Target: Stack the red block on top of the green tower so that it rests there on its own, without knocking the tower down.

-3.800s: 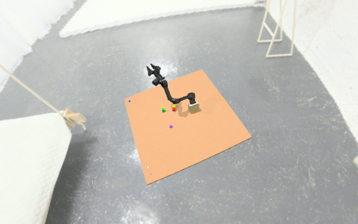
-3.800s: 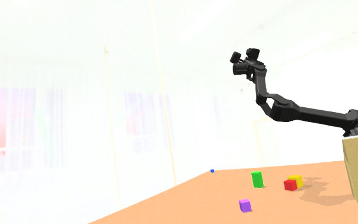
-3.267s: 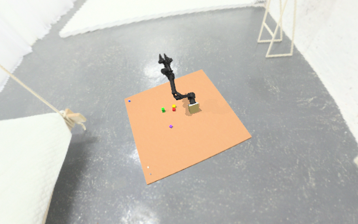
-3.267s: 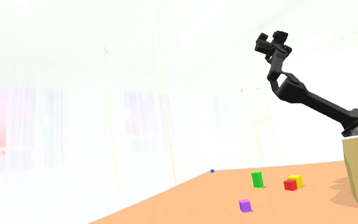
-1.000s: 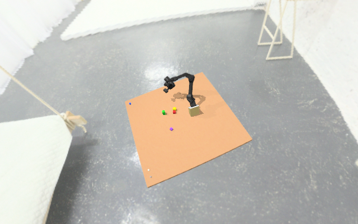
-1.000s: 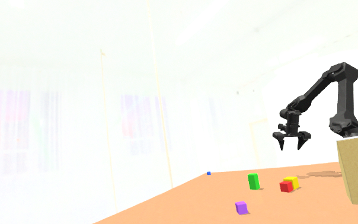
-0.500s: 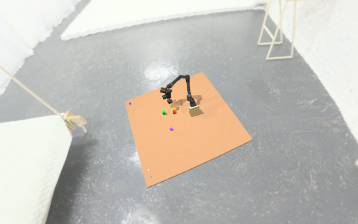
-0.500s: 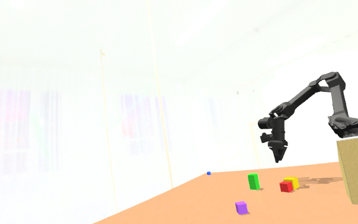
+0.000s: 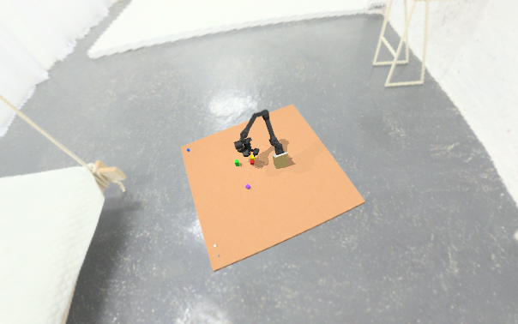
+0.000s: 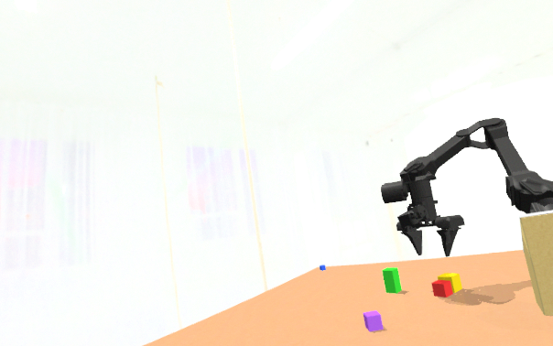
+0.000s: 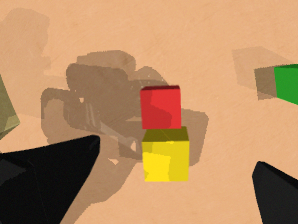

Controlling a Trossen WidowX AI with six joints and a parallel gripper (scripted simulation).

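Right now the red block is 8 cm below my gripper tip, 2 cm to the left of it and 1 cm behind it. Also, from my gripper tip: small blue block 52 cm ahead, 45 cm to the right, 9 cm below; purple block 23 cm to the left, 13 cm ahead, 8 cm below; yellow block 8 cm below, 3 cm behind, 2 cm to the right.
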